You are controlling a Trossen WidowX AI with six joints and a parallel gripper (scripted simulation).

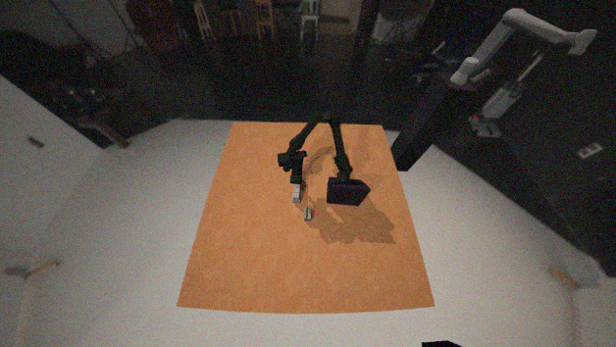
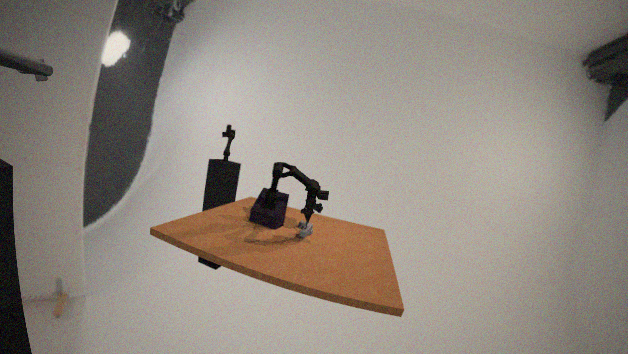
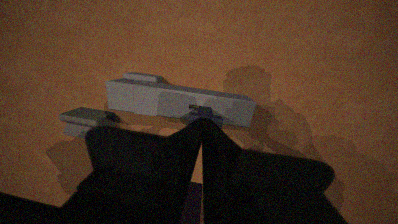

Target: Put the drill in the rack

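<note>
Right now the pale cylindrical drill is 60 mm to the left of my gripper tip and 60 mm below it. The rest, counted from my gripper tip: grey rack (200 mm to the left, 90 mm below, 80 mm behind).
</note>
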